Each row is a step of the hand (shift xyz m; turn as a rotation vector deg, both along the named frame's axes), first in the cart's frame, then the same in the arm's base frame.
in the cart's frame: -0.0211 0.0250 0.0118 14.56 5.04 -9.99
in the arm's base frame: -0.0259 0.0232 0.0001 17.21 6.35 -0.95
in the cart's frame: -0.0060 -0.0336 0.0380 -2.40 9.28 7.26
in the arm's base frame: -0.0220 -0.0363 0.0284 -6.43 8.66 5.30
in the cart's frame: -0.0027 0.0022 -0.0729 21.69 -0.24 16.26
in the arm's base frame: 0.0347 0.0068 -0.0639 10.34 -0.31 25.06
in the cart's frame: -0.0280 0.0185 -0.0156 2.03 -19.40 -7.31
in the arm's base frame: -0.0174 0.0182 -0.0271 6.88 -18.77 -5.87
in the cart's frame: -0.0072 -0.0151 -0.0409 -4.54 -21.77 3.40
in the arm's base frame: 0.0158 -0.0127 -0.0393 -4.04 -22.13 -0.12
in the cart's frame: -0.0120 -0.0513 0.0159 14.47 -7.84 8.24
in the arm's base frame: -0.0146 -0.0527 0.0058 8.78 -7.69 14.23
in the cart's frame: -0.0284 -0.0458 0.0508 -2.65 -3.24 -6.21
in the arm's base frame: -0.0469 -0.0503 0.0275 1.13 -2.94 -6.79
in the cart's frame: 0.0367 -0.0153 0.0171 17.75 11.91 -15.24
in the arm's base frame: 0.0239 -0.0147 0.0330 22.11 13.69 -3.59
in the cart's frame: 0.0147 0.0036 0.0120 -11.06 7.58 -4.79
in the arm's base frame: 0.0062 0.0035 0.0179 -7.60 7.36 -9.53
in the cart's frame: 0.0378 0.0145 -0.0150 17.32 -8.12 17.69
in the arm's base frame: 0.0390 0.0172 0.0070 6.43 -8.46 23.79
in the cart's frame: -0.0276 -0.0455 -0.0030 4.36 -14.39 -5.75
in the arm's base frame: -0.0188 -0.0464 -0.0182 7.72 -13.77 -3.17
